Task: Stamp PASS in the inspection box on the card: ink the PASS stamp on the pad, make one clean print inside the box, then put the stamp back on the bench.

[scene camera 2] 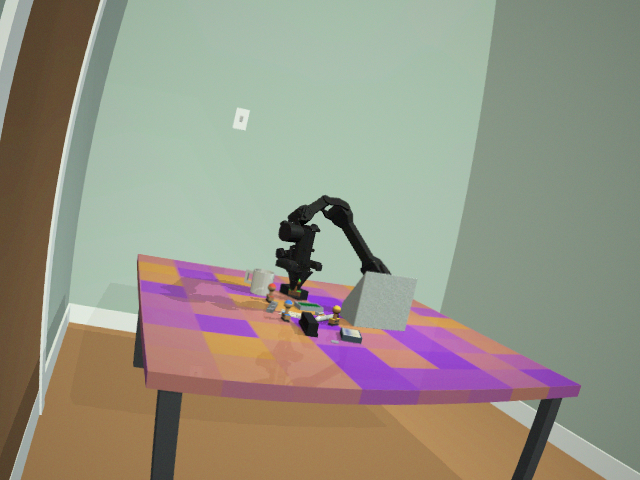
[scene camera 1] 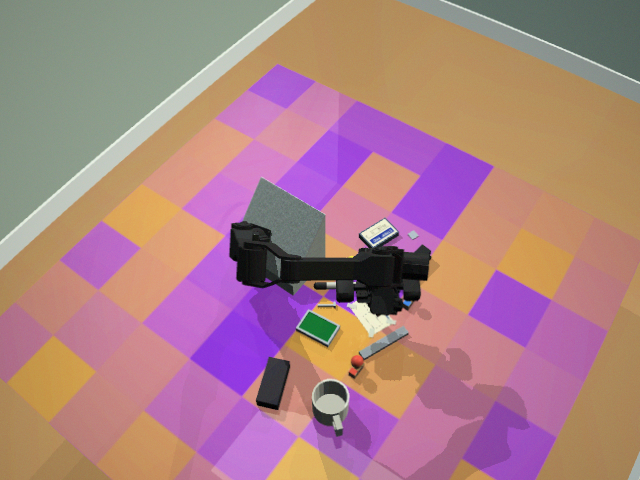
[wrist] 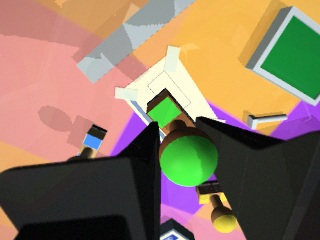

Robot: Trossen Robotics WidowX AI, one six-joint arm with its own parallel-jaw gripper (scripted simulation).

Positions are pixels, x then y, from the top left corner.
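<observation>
Gripper visible in scene camera 1 (376, 305), in scene camera 2 and in the wrist view. On the gripper, (scene camera 2: 303, 274) and (wrist: 250, 212) are the same spot.
</observation>
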